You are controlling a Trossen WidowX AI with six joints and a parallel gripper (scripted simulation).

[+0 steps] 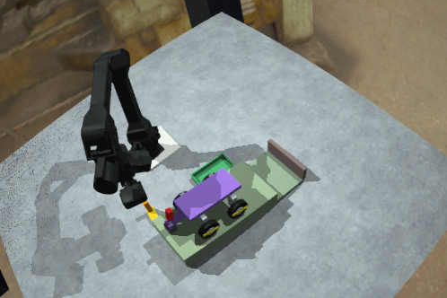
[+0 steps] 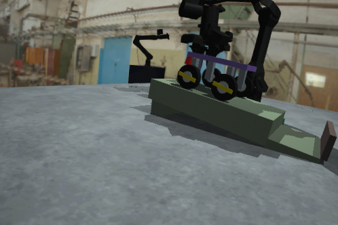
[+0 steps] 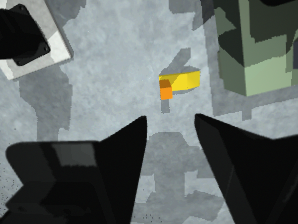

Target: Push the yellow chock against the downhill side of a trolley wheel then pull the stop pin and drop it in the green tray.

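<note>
My gripper tip is 10 cm above the yellow chock and 2 cm short of it. From my gripper tip the other things lie so: green tray 22 cm to the left, 13 cm below, 4 cm ahead; then red-headed stop pin 14 cm ahead, 2 cm to the left; then purple trolley 16 cm ahead, 12 cm to the left, 1 cm below.
</note>
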